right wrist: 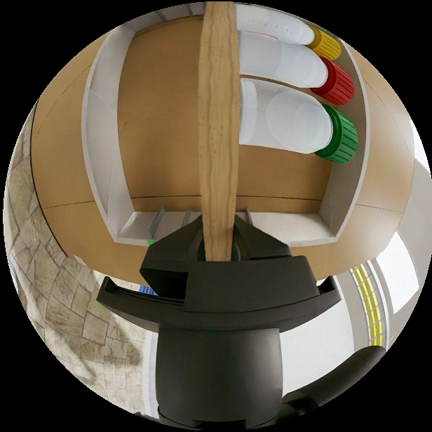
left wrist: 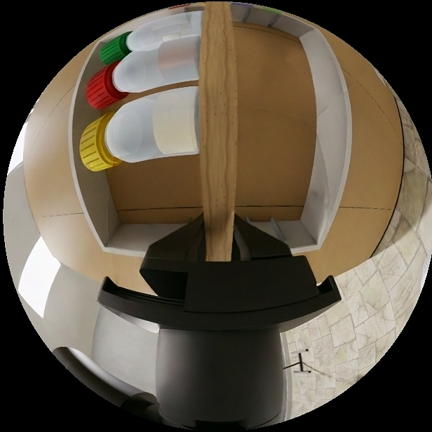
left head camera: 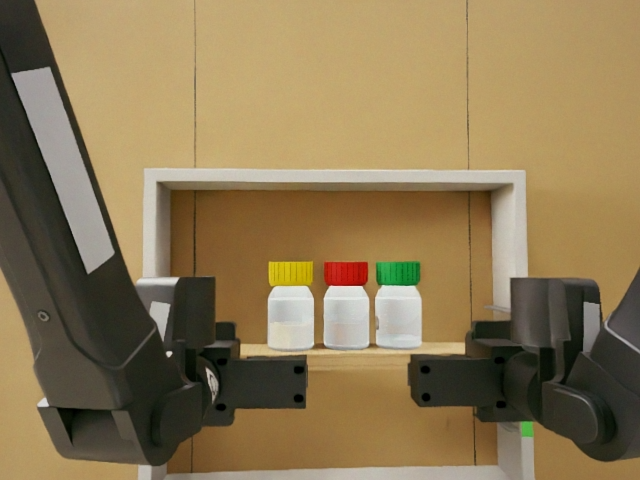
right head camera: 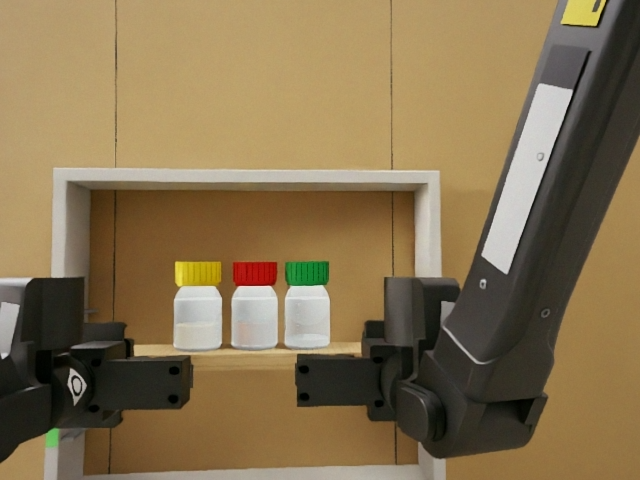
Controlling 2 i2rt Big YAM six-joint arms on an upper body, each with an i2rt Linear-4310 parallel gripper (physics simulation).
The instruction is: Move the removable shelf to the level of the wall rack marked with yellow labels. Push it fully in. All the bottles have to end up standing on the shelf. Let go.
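Observation:
The wooden removable shelf (left head camera: 361,363) (right head camera: 248,363) (left wrist: 219,125) (right wrist: 219,125) is level, its front edge across the middle of the white wall rack (left head camera: 330,176) (right head camera: 248,176). Bottles with yellow (left head camera: 290,315) (right head camera: 197,315), red (left head camera: 346,315) (right head camera: 254,315) and green (left head camera: 398,315) (right head camera: 307,315) caps stand upright in a row on it. My left gripper (left head camera: 289,366) (left wrist: 218,216) is shut on its left part. My right gripper (left head camera: 429,366) (right wrist: 218,216) is shut on its right part. The fingertips are hidden in the head views. How deep the shelf sits in the rack cannot be told; no yellow label shows clearly.
A support bracket (left head camera: 497,308) shows on the rack's right inside, above shelf level. A green label (left head camera: 526,428) sits lower on that side post; another green label (right head camera: 51,437) is on the left post. The rack's side posts stand close behind my grippers.

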